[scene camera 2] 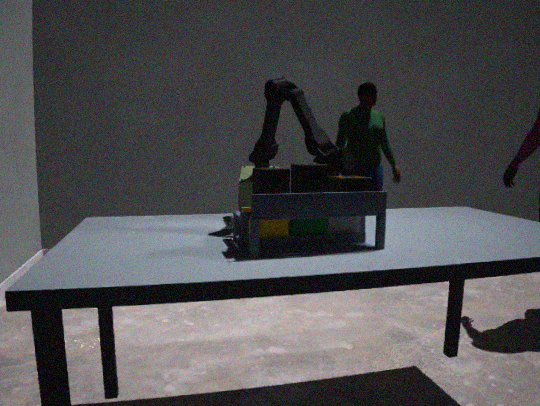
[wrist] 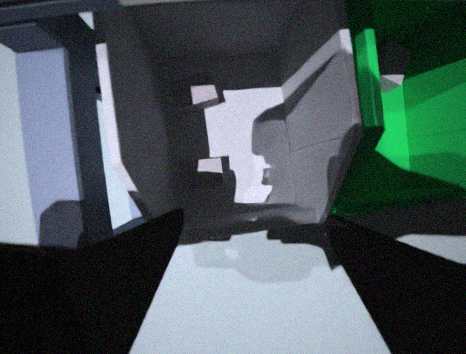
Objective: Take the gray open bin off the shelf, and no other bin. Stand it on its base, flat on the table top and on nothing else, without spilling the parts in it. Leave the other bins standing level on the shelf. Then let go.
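Places are measured from the arm's base along level axes (x ahead, y left, z up), in centimetres.
Pixels of known places: gripper, fingertip midpoint: (wrist: pixel 254 218).
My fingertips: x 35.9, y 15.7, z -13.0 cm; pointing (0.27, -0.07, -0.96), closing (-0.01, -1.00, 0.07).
Note:
For each thing: its top centre in the pictures, then the offset to it from my fingertips. "*": a spot on its surface instead. Level surfaces: height alone.
- gray open bin, top centre: (wrist: pixel 236 101) (scene camera 2: pixel 335 213) dz +3.9, dx +5.6, dy +1.6 cm
- green bin, top centre: (scene camera 2: pixel 301 214) dz +3.9, dx +7.4, dy -9.2 cm
- yellow bin, top centre: (scene camera 2: pixel 265 215) dz +3.9, dx +8.9, dy -20.3 cm
- shelf post, surface spot: (wrist: pixel 90 135) * dz +3.4, dx +4.2, dy +7.5 cm
- table top, surface height: dz -4.2 cm
The gray open bin (scene camera 2: pixel 346 229) (wrist: pixel 322 110) stands on the lower level of the shelf (scene camera 2: pixel 320 203) (wrist: pixel 47 120), beside a green bin (scene camera 2: pixel 308 226) (wrist: pixel 370 85). The wrist view looks into it. Pale block-like shapes (wrist: pixel 203 94) (wrist: pixel 210 165) show inside; I cannot tell parts from lit patches. My gripper (wrist: pixel 254 218) is open and empty, its two dark fingertips apart near the bin's front lip. I cannot tell whether they touch it. In the scene view the fingers are hidden behind the upper bins.
A yellow bin (scene camera 2: pixel 274 228) stands beyond the green one on the lower level. Dark bins (scene camera 2: pixel 271 180) (scene camera 2: pixel 308 177) (scene camera 2: pixel 350 184) stand on the upper level. A shelf post (wrist: pixel 90 135) rises left of the gray bin. The table top (scene camera 2: pixel 150 265) (wrist: pixel 260 315) surrounds the shelf. A person (scene camera 2: pixel 364 132) is behind.

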